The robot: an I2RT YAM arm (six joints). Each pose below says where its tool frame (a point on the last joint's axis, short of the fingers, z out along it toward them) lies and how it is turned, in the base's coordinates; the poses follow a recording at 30 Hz.
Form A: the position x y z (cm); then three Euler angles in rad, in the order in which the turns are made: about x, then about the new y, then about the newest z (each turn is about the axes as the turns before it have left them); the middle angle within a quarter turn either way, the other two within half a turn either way.
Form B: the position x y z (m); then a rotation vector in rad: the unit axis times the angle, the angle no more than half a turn. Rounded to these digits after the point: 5 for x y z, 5 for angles.
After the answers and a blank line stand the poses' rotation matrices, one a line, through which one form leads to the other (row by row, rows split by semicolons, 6 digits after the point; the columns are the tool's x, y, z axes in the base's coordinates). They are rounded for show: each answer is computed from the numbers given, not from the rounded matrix.
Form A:
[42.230 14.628 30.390 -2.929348 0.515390 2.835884]
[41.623 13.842 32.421 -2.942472 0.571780 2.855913]
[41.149 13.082 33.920 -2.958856 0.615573 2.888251]
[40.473 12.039 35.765 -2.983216 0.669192 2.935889]
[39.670 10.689 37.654 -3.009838 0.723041 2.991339]
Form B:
[0.42230 0.14628 0.30390 -0.32329 2.57729 0.16916]
[0.41623 0.13842 0.32421 -0.28834 2.52984 0.14515]
[0.41149 0.13082 0.33920 -0.24422 2.49553 0.12715]
[0.40473 0.12039 0.35765 -0.18497 2.45273 0.10632]
[0.39670 0.10689 0.37654 -0.12093 2.40772 0.09015]

-0.829757 -0.261873 0.492874; -0.195203 0.963483 0.183291; -0.522875 0.055876 -0.850576
-0.806856 -0.236985 0.541130; -0.173540 0.970677 0.166344; -0.564683 0.040308 -0.824323
-0.790382 -0.204633 0.577426; -0.144886 0.978262 0.148365; -0.595235 0.033604 -0.802849
-0.767788 -0.160203 0.620352; -0.105923 0.986650 0.123700; -0.631888 0.029265 -0.774507
-0.741349 -0.112236 0.661668; -0.062445 0.993176 0.098504; -0.668208 0.031708 -0.743299

